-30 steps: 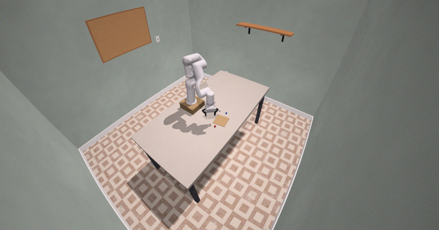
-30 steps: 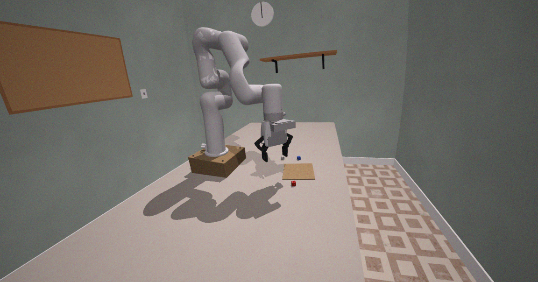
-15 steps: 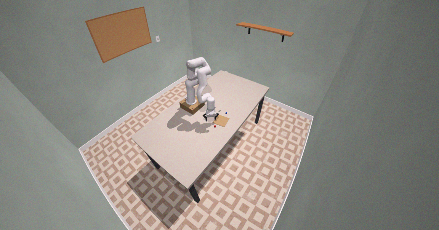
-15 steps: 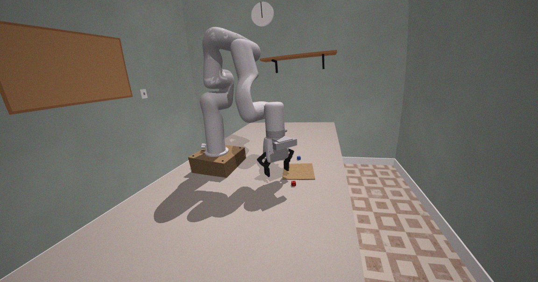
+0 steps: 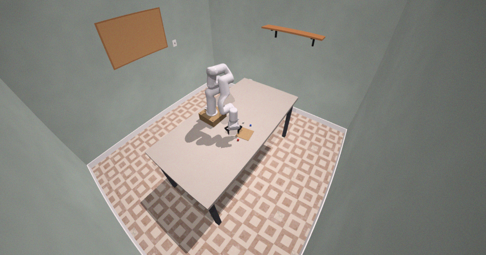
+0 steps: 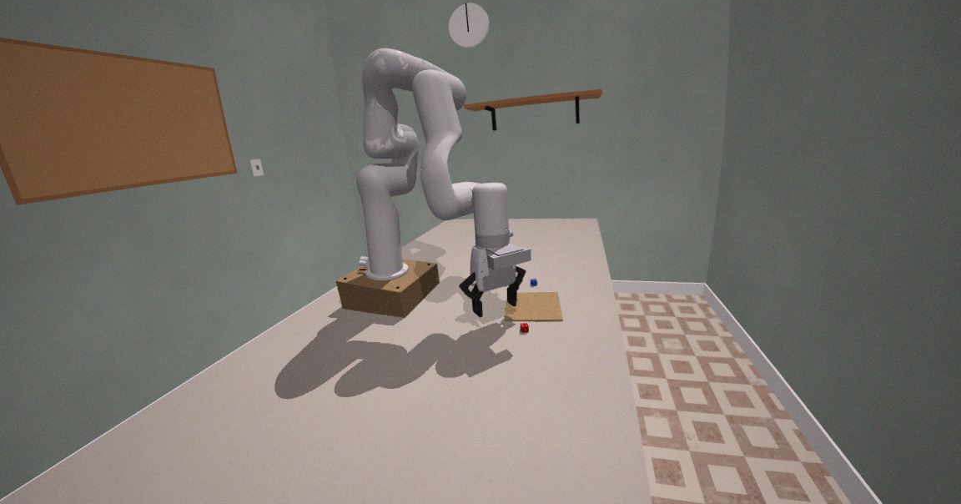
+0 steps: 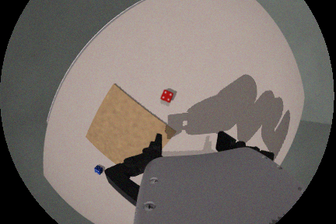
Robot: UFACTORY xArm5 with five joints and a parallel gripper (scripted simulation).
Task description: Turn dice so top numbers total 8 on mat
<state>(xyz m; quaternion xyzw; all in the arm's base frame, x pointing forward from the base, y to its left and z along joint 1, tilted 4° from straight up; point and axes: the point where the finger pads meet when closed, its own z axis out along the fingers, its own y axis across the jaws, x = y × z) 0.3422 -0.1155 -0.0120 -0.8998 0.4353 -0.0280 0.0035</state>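
The white die lies 210 mm to the left of my hand and 40 mm below it. Also, from my hand: blue die 200 mm to the left, 80 mm ahead, 40 mm below; then tan mat 80 mm to the left, 80 mm ahead, 40 mm below; then red die 70 mm ahead, 40 mm below, 30 mm to the right.
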